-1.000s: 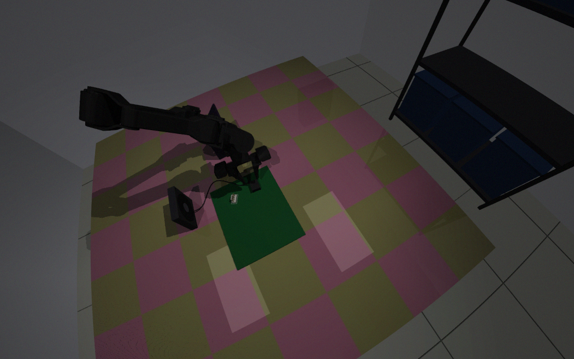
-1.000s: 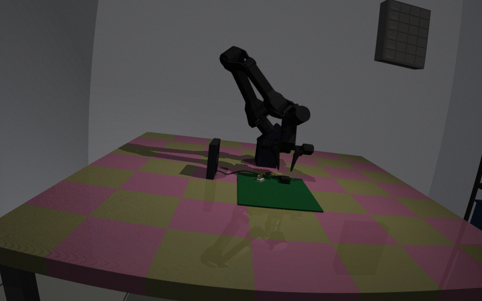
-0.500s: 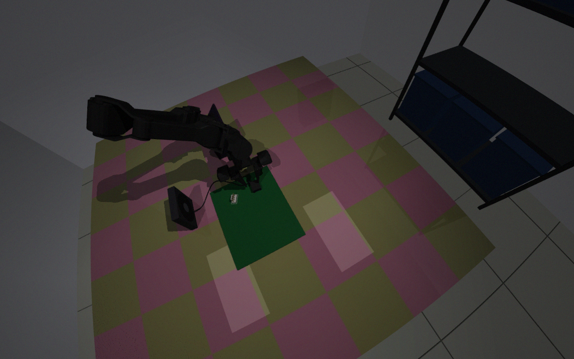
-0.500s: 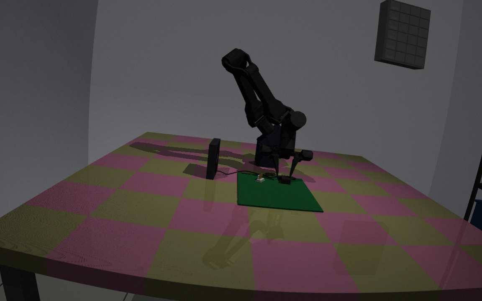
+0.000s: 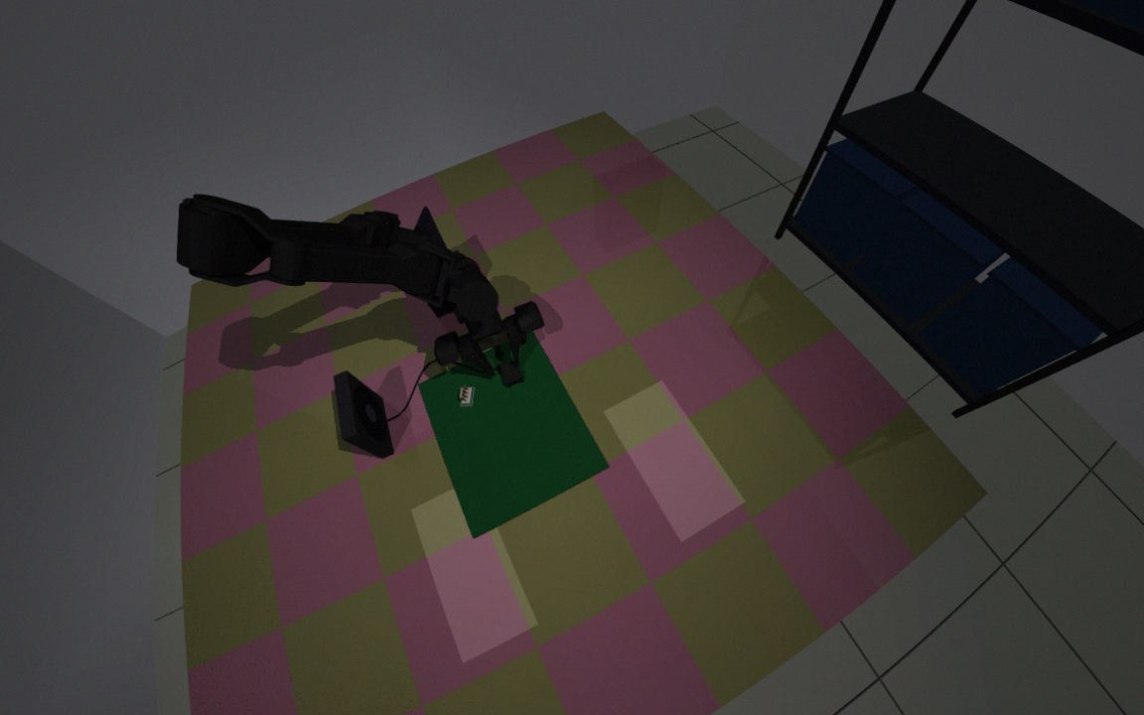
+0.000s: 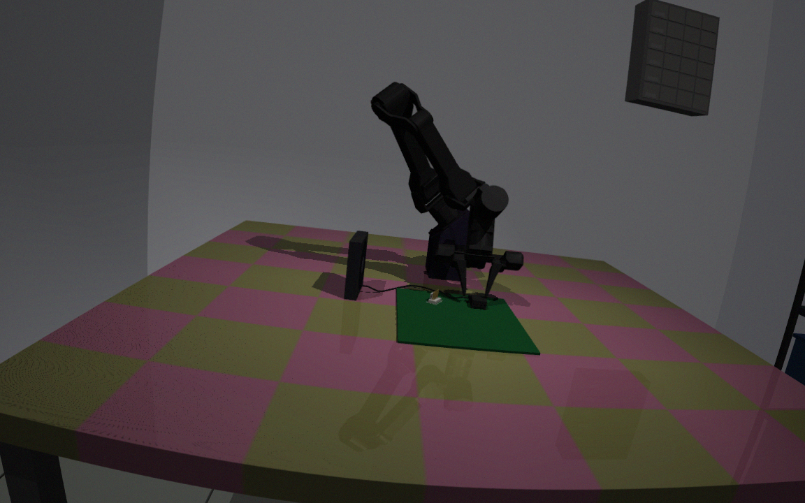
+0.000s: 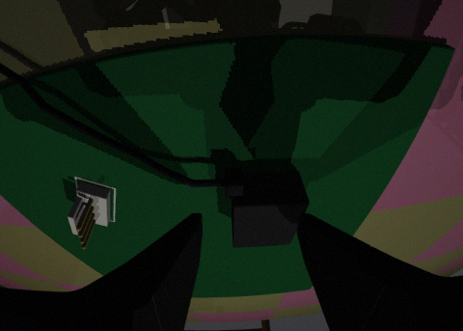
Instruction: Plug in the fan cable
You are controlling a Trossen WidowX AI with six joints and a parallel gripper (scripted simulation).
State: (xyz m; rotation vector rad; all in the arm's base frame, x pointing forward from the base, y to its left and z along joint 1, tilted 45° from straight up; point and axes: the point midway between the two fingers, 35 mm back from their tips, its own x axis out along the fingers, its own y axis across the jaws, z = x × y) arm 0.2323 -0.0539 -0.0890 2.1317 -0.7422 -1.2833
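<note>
Now: gripper tip 10 mm short of the dark fan plug, 10 mm to the right of it and 10 mm above it. Round my gripper tip: black cable (10 mm behind, 20 mm to the right, 10 mm below); green board (80 mm ahead, 50 mm to the right, 40 mm below); fan (40 mm behind, 240 mm to the right, 40 mm above).
</note>
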